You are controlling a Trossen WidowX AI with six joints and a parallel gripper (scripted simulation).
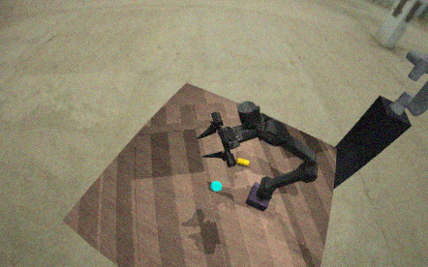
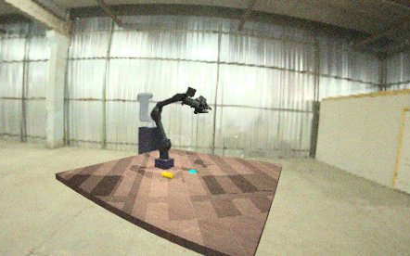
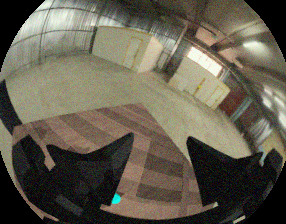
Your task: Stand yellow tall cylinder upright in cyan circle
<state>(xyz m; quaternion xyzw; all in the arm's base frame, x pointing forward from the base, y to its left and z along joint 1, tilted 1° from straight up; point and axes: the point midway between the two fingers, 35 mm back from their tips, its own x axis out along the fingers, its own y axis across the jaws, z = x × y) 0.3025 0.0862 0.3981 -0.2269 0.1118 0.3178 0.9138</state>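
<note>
The yellow tall cylinder is 17 cm behind my gripper tip, 30 cm to the right of it and 44 cm below it. From my gripper tip the other things lie so: cyan circle: 8 cm behind, 10 cm to the right, 45 cm below.
</note>
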